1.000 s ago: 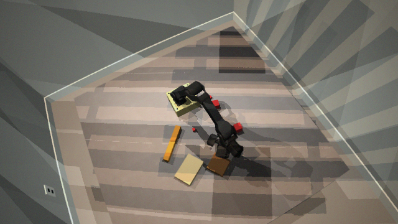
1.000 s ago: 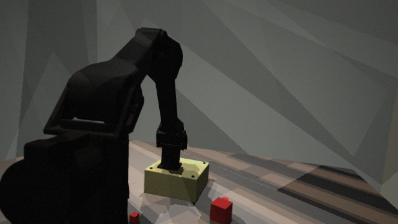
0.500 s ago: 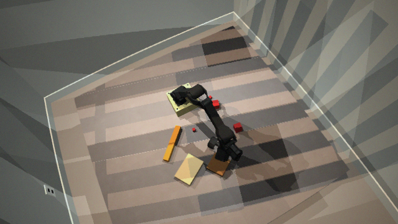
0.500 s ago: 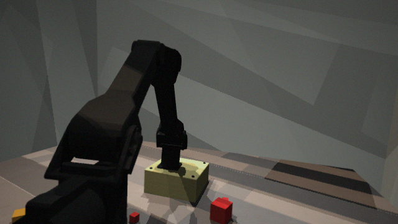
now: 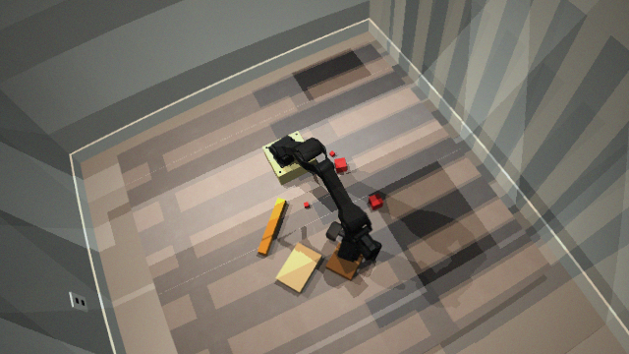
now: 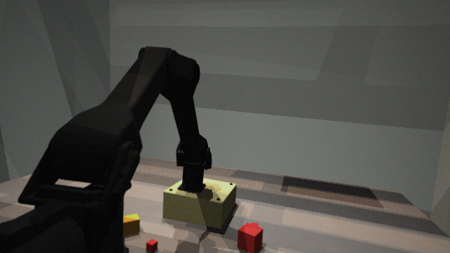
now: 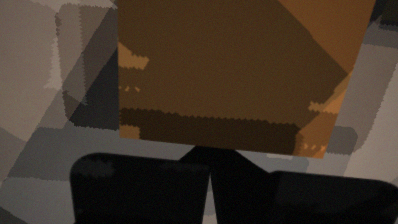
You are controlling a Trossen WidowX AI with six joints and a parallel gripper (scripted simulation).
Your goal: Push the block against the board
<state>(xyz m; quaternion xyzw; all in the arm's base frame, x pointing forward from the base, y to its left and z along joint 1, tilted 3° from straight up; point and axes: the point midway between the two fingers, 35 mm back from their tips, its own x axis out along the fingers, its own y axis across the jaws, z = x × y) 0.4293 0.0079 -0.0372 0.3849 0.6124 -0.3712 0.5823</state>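
The orange-brown square block is 60 mm to the right of my gripper tip, 20 mm ahead of it and 10 mm above it. Round my gripper tip: orange board 240 mm behind, 190 mm to the right, 10 mm above; pale flat plate 200 mm to the right, 50 mm behind, 10 mm above.
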